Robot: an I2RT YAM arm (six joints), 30 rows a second.
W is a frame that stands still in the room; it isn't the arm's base.
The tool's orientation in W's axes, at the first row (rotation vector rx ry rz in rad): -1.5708 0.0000 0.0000
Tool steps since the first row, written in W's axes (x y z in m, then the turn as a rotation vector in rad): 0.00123 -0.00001 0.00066 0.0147 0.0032 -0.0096; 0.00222 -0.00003 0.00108 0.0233 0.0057 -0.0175; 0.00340 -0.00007 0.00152 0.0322 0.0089 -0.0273; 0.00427 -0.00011 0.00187 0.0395 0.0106 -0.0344; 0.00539 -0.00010 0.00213 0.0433 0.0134 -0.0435; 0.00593 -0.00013 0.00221 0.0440 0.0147 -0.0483; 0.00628 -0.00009 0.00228 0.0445 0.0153 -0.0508; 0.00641 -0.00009 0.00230 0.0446 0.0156 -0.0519; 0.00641 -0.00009 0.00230 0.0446 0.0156 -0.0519; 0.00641 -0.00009 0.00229 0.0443 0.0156 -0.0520; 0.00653 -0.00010 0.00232 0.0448 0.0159 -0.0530; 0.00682 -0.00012 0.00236 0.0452 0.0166 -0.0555
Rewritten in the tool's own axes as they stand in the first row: 0.00123 -0.00066 -0.00001 0.0147 0.0096 0.0032; 0.00222 -0.00108 -0.00003 0.0233 0.0175 0.0057; 0.00340 -0.00152 -0.00007 0.0322 0.0273 0.0089; 0.00427 -0.00187 -0.00011 0.0395 0.0344 0.0106; 0.00539 -0.00213 -0.00010 0.0433 0.0435 0.0134; 0.00593 -0.00221 -0.00013 0.0440 0.0483 0.0147; 0.00628 -0.00228 -0.00009 0.0445 0.0508 0.0153; 0.00641 -0.00230 -0.00009 0.0446 0.0519 0.0156; 0.00641 -0.00230 -0.00009 0.0446 0.0519 0.0156; 0.00641 -0.00229 -0.00009 0.0443 0.0520 0.0156; 0.00653 -0.00232 -0.00010 0.0448 0.0530 0.0159; 0.00682 -0.00236 -0.00012 0.0452 0.0555 0.0166
